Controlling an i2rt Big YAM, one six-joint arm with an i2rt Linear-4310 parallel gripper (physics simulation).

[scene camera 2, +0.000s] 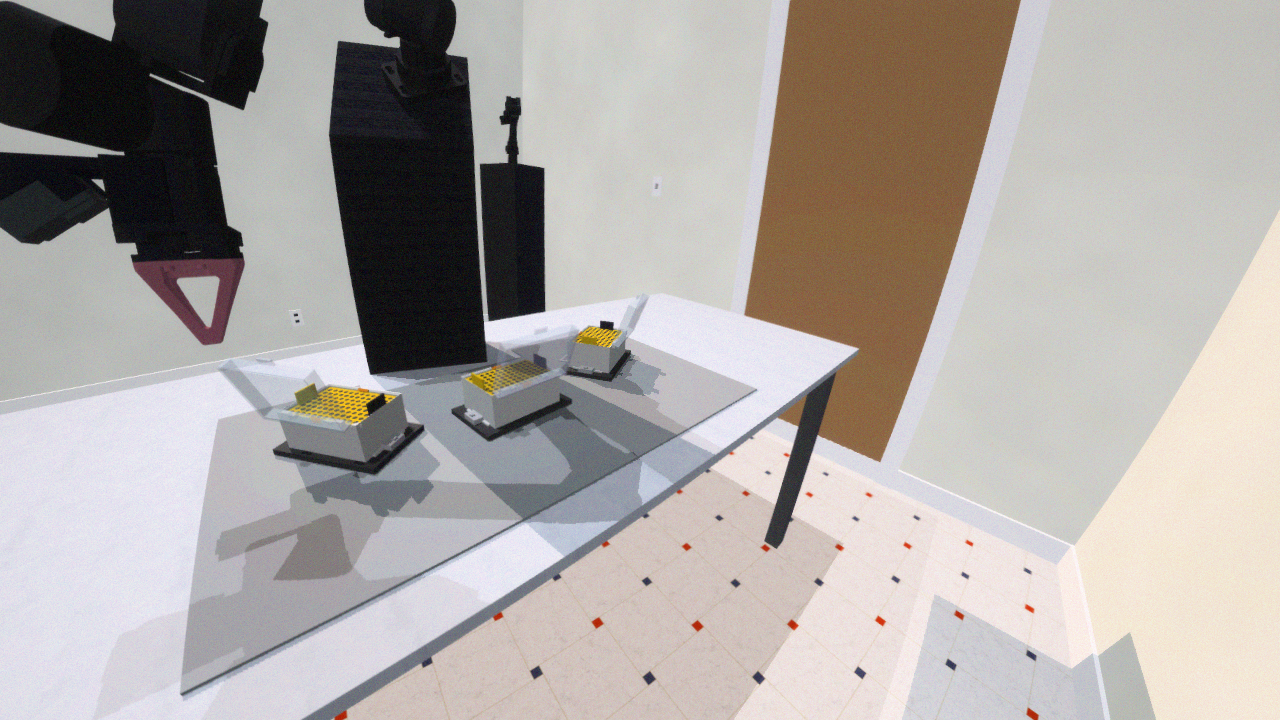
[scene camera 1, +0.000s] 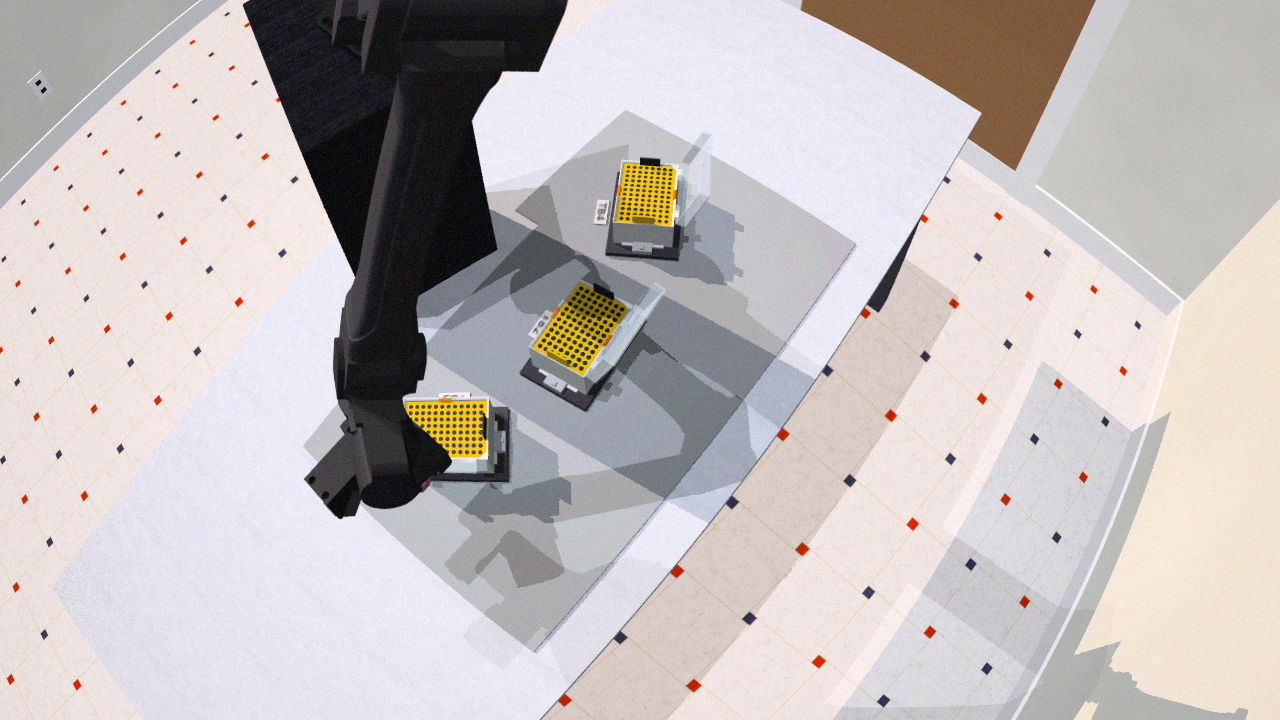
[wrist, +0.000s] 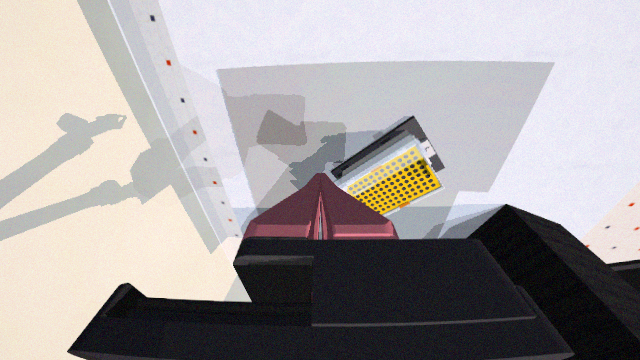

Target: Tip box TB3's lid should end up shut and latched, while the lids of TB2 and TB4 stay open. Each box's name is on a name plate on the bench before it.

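Frame: origin at the arm's base, x ahead, y left, z up, level; millimetres.
Seen in the pictures: gripper, fingertip midpoint: (scene camera 2: pixel 213 343) (scene camera 1: pixel 424 487) (wrist: pixel 320 180); arm's base, link origin: (scene camera 2: pixel 425 81).
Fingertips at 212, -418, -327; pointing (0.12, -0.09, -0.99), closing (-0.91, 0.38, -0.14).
Pixels of each thing's top centre, then the offset from my fingertips to it, as dx, dy, dz. Level surfaces: height alone.
- nearest tip box, top centre: (scene camera 1: pixel 441 423) (wrist: pixel 392 194) (scene camera 2: pixel 338 393) -47, +114, -112
- middle box, top centre: (scene camera 1: pixel 572 319) (scene camera 2: pixel 506 368) +65, +307, -120
- grey mat, surface height: dz -186
- white bench, surface height: dz -189
My gripper (scene camera 2: pixel 212 340) (wrist: pixel 320 180) is shut and empty, high above the bench near the nearest tip box (scene camera 1: pixel 456 429) (scene camera 2: pixel 358 434) (wrist: pixel 400 180). The arm partly covers that box in scene camera 1. Its clear lid (scene camera 2: pixel 268 385) stands open; its name plate (scene camera 1: pixel 453 394) is partly hidden and unreadable. The middle box (scene camera 1: pixel 581 328) (scene camera 2: pixel 514 402) has its lid (scene camera 1: pixel 631 333) open; its name plate (scene camera 1: pixel 539 325) seems to read TB2, but is hard to read. TB4 (scene camera 1: pixel 646 192) (scene camera 2: pixel 601 358), with its name plate (scene camera 1: pixel 600 212), is farthest; its lid (scene camera 1: pixel 696 179) (scene camera 2: pixel 635 313) stands open.
The boxes stand on black bases on a grey mat (scene camera 1: pixel 626 546) (scene camera 2: pixel 232 626) (wrist: pixel 490 100) on the white bench (scene camera 1: pixel 223 582). A black pedestal (scene camera 2: pixel 411 232) stands behind the boxes in scene camera 2. The arm's shadows fall across the mat.
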